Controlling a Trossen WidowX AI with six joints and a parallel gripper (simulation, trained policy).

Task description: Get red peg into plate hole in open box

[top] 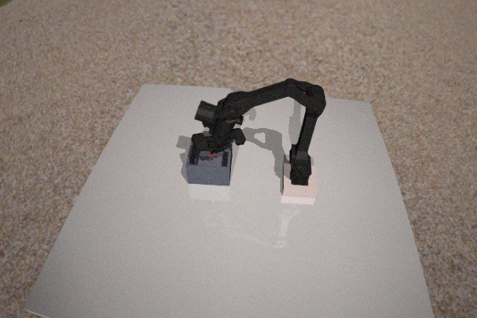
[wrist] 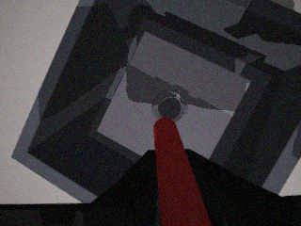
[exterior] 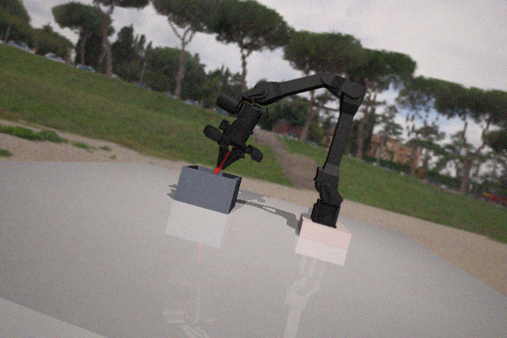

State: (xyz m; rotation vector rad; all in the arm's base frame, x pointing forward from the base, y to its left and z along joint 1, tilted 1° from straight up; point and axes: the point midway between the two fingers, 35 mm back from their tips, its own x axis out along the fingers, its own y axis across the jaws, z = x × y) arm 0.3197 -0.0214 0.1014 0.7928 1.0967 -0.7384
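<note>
Now: gripper tip 2 cm below the red peg. Also, from my gripper tip: grey box (2 cm ahead, 2 cm to the right, 9 cm below); then grey plate (2 cm ahead, 2 cm to the right, 7 cm below).
</note>
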